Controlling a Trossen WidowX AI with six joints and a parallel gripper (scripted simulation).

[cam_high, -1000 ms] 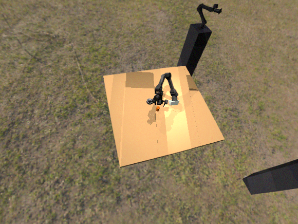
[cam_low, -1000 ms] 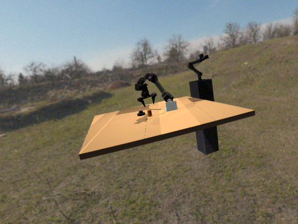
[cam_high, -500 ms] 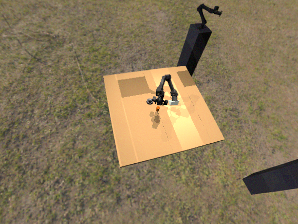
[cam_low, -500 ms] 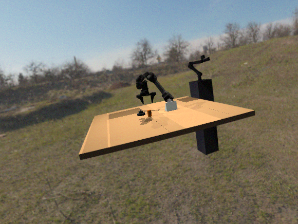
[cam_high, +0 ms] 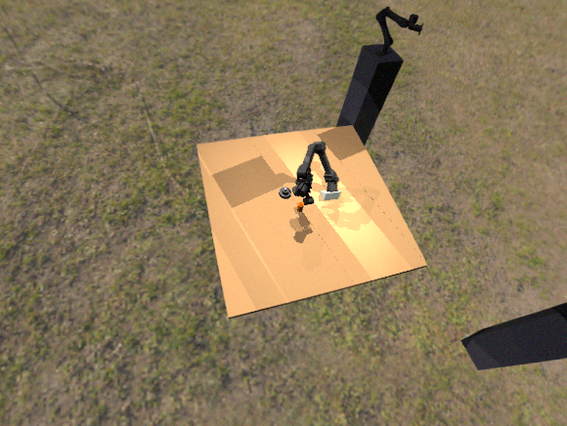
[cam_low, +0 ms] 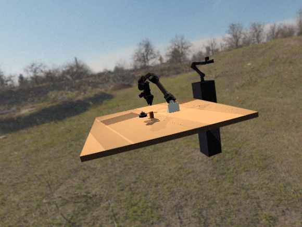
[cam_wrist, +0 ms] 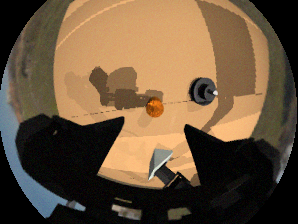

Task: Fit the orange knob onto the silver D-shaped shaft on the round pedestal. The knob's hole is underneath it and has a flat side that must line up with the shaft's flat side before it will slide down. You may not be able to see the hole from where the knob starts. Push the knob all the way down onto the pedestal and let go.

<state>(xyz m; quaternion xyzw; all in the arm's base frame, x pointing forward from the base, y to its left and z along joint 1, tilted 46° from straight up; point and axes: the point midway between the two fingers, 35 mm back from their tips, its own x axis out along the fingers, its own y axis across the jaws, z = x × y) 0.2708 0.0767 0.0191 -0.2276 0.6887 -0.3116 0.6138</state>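
The orange knob is 80 mm below my gripper tip. Round my gripper tip: round dark pedestal (150 mm to the right, 90 mm below, 50 mm ahead).
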